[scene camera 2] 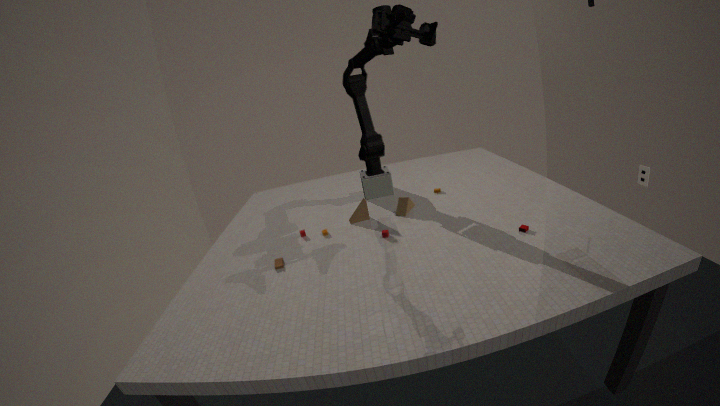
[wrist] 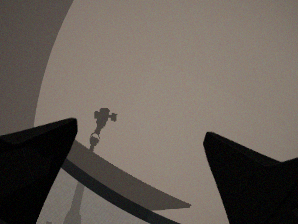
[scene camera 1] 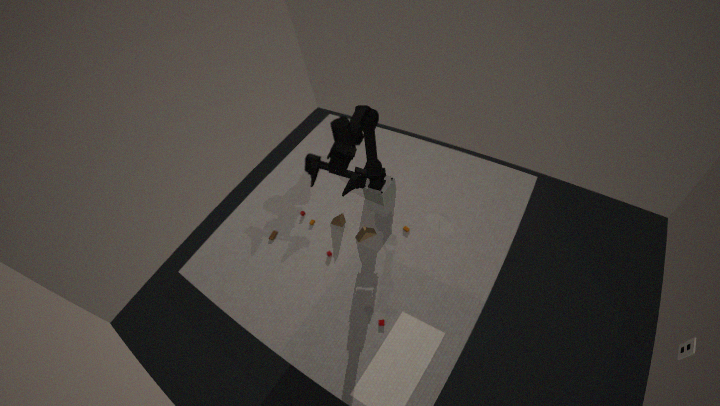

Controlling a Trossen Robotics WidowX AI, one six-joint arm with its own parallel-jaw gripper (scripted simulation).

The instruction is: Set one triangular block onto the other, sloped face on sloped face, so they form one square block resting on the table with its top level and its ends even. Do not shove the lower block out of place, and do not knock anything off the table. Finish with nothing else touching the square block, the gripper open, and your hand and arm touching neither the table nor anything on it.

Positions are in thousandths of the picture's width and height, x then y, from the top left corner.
Labels:
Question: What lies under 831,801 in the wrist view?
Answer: My gripper.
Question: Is my gripper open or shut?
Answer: Open.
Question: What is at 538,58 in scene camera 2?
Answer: My gripper.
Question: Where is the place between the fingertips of my gripper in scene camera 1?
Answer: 453,469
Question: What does my gripper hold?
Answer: Nothing.

